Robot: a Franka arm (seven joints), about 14 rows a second.
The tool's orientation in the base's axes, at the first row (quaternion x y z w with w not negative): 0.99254 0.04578 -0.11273 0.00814
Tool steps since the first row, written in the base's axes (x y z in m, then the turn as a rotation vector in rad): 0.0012 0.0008 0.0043 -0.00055 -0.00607 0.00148; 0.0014 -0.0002 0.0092 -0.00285 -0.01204 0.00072; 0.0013 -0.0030 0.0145 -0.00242 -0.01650 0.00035; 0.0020 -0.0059 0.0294 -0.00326 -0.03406 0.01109; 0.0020 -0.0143 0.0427 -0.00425 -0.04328 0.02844; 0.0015 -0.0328 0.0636 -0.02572 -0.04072 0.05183; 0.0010 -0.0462 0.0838 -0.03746 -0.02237 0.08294; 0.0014 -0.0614 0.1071 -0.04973 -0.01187 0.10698
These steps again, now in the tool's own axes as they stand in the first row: 0.0003 -0.0007 -0.0045 -0.00141 0.00600 -0.00116; -0.0007 0.0004 -0.0093 -0.00400 0.01173 0.00025; -0.0023 0.0032 -0.0143 -0.00390 0.01621 0.00064; -0.0052 0.0062 -0.0289 -0.00869 0.03368 -0.00918; -0.0089 0.0147 -0.0417 -0.01436 0.04286 -0.02562; -0.0157 0.0332 -0.0614 -0.04022 0.03846 -0.04369; -0.0220 0.0466 -0.0807 -0.05696 0.01928 -0.07187; -0.0282 0.0619 -0.1031 -0.07333 0.00783 -0.09284
